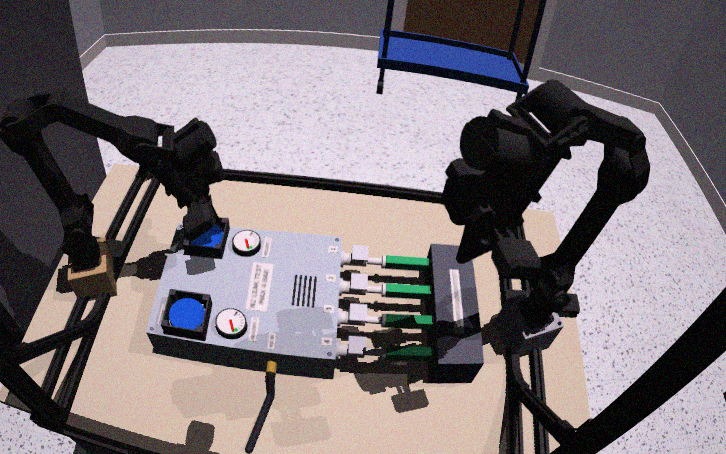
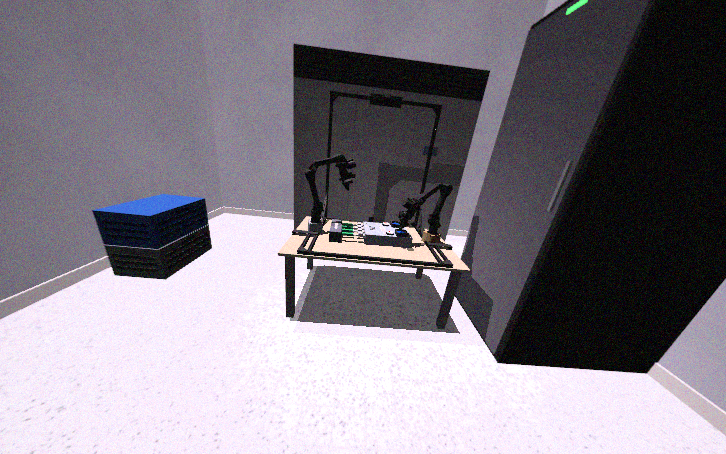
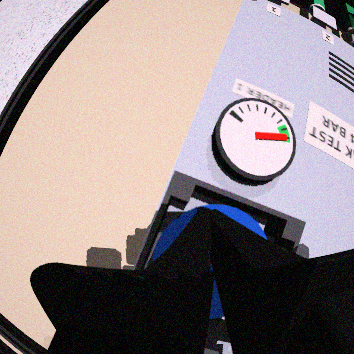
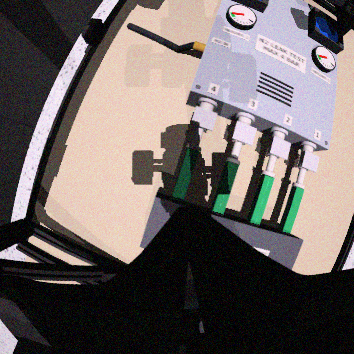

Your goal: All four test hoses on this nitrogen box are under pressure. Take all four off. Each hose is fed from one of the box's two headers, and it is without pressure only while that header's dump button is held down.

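Seen in the pictures: left gripper, fingertip midpoint: (image 1: pixel 217 220) (image 2: pixel 399 229) (image 3: pixel 206 218) (image 4: pixel 339 34); right gripper, fingertip midpoint: (image 1: pixel 459 261) (image 2: pixel 348 190) (image 4: pixel 186 216); left arm's base, link origin: (image 1: pixel 86 257) (image 2: pixel 432 232); right arm's base, link origin: (image 1: pixel 535 312) (image 2: pixel 315 221).
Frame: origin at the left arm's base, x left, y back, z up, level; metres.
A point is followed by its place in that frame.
The nitrogen box (image 1: pixel 315 246) @(z -0.004, x -0.101, y -0.497 m) (image 3: pixel 225 80) @(z -0.004, x -0.047, y -0.419 m) (image 4: pixel 300 95) @(z -0.004, x -0.143, y -0.454 m) has four green hoses, hose 1 (image 1: pixel 407 261) @(z -0.019, x -0.176, y -0.659 m) (image 4: pixel 294 210) @(z -0.019, x -0.171, y -0.662 m), hose 2 (image 1: pixel 408 289) @(z -0.019, x -0.240, y -0.633 m) (image 4: pixel 262 200) @(z -0.020, x -0.237, y -0.636 m), hose 3 (image 1: pixel 409 320) @(z -0.019, x -0.305, y -0.605 m) (image 4: pixel 220 200) @(z -0.019, x -0.313, y -0.627 m) and hose 4 (image 1: pixel 412 351) @(z -0.019, x -0.370, y -0.583 m) (image 4: pixel 184 172) @(z -0.019, x -0.368, y -0.577 m), each in line with its port through a white connector. The header 1 gauge (image 1: pixel 246 242) @(z 0.012, x -0.068, y -0.366 m) (image 3: pixel 257 140) @(z 0.011, x -0.060, y -0.364 m) and the other gauge (image 1: pixel 230 322) @(z 0.012, x -0.240, y -0.293 m) (image 4: pixel 242 16) @(z 0.011, x -0.237, y -0.300 m) have needles at green. My left gripper (image 3: pixel 206 218) @(z 0.041, x -0.020, y -0.317 m) is shut, its tips over the header 1 blue button (image 1: pixel 215 235) @(z 0.012, x -0.032, y -0.308 m) (image 3: pixel 240 216) @(z 0.012, x -0.045, y -0.317 m); contact is unclear. The other blue button (image 1: pixel 187 314) @(z 0.012, x -0.205, y -0.217 m) is uncovered. My right gripper (image 4: pixel 186 216) @(z 0.247, x -0.390, y -0.591 m) is shut, raised near the dark block.
The dark block (image 1: pixel 455 358) @(z -0.004, x -0.419, y -0.642 m) (image 4: pixel 165 220) @(z -0.004, x -0.404, y -0.648 m) stands at the hoses' far ends. A black inlet pipe (image 1: pixel 260 417) @(z -0.070, x -0.397, y -0.293 m) (image 4: pixel 155 37) @(z -0.071, x -0.398, y -0.298 m) with a brass fitting leaves the box's front side. Black frame rails (image 1: pixel 331 184) @(z -0.066, x 0.123, y -0.610 m) run around the table (image 1: pixel 128 396) @(z -0.084, x -0.298, y -0.045 m). A blue cart (image 1: pixel 449 58) stands behind.
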